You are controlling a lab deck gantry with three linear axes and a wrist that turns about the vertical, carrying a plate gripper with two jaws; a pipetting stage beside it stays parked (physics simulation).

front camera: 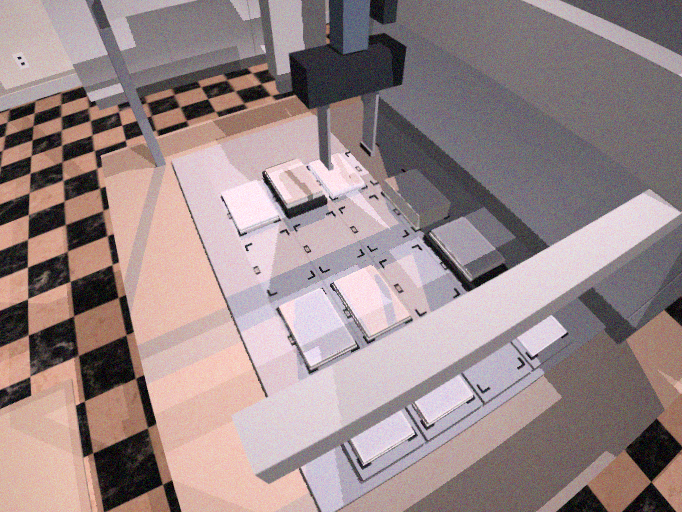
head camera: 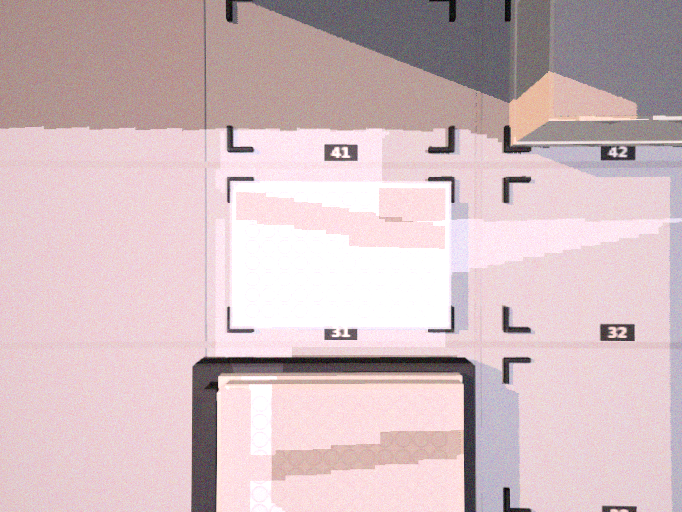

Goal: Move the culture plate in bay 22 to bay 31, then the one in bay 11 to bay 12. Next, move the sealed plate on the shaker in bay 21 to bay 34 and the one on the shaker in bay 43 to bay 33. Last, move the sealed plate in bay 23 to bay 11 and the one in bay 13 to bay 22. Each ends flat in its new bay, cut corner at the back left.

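Frame: origin at the robot's base, x ahead, y left, z up, level; metres.
Seen in the pictures: gripper, fingertip midpoint: point(front camera: 347, 157); robot's base, origin of the base link: point(front camera: 222, 197).
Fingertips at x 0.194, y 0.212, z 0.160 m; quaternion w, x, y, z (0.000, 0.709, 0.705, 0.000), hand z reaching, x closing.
Observation:
Pixels of each thing's top centre, then the offset from my fingertips to it. "pt": a spot on its surface instead.
- white culture plate, middle of its top: point(head camera: 340, 255) point(front camera: 336, 172) dx -0.130, dy +0.045, dz -0.146 m
- dark shaker, middle of its top: point(head camera: 333, 459) point(front camera: 292, 180) dx -0.134, dy -0.061, dz -0.129 m
- bay 23, surface spot: point(front camera: 366, 294) pt dx +0.188, dy -0.065, dz -0.146 m
- bay 13, surface spot: point(front camera: 316, 325) pt dx +0.201, dy -0.169, dz -0.146 m
- tall block, middle of its top: point(front camera: 417, 190) dx +0.034, dy +0.152, dz -0.118 m
A white culture plate point(front camera: 344, 184) point(head camera: 340, 286) lies flat in bay 31, inside its corner marks. Another culture plate point(front camera: 249, 205) is in bay 11. A sealed plate point(front camera: 291, 179) point(head camera: 352, 407) sits on the dark shaker point(front camera: 307, 206) point(head camera: 203, 440) in bay 21. A sealed plate point(front camera: 459, 239) is on the shaker point(front camera: 477, 279) in bay 43. Sealed plates stand in bay 23 point(front camera: 366, 294) and bay 13 point(front camera: 316, 325). My gripper point(front camera: 349, 159) is open and empty, raised above the bay 31 plate; its jaws do not show in the head view. Cut corners are not clear.
A tall block point(front camera: 424, 192) point(head camera: 594, 132) stands in bay 42. Further plates point(front camera: 382, 438) point(front camera: 443, 397) point(front camera: 542, 334) are in bays 14, 24 and 44. A thick pale beam point(front camera: 457, 336) crosses the front view and hides part of the deck.

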